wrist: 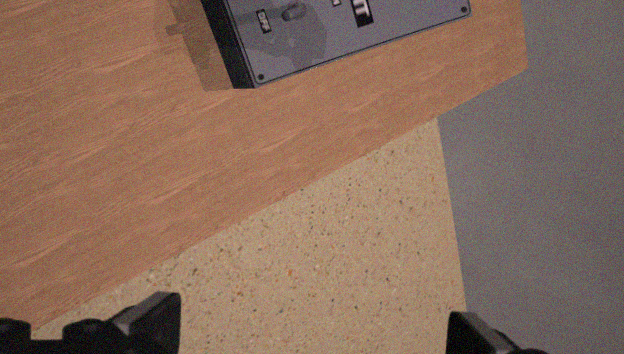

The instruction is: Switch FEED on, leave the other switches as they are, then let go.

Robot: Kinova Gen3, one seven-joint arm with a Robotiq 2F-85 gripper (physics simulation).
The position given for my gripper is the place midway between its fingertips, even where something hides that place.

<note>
In view: my gripper (pixel 312 333) and a grey switch panel (pixel 257 50).
</note>
